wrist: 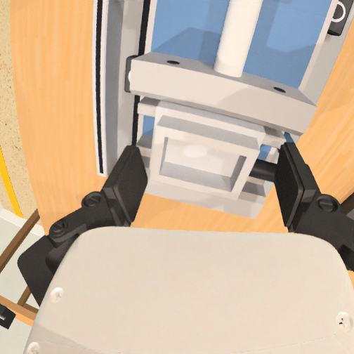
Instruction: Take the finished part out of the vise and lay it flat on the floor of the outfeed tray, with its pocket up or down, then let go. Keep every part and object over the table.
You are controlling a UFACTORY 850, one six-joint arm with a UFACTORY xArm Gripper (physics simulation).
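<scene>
The finished part (202, 155), a pale grey rectangular block with its pocket facing the camera, sits in the vise near the middle of the wrist view. The vise (215, 87) is light grey; its wide jaw block with two dark holes lies just above the part, and a pale round rod runs up from it. My gripper (208, 161) is open and empty. One black finger stands left of the part and the other right of it, both apart from it in the picture. The outfeed tray cannot be made out in this view.
A dark rod (264, 170) shows between the part and the right finger. A blue surface (185, 30) lies behind the vise, with grey rails (114, 85) along its side. The wooden table top (55, 110) extends left and right. A speckled floor with a yellow line (10, 185) shows far left.
</scene>
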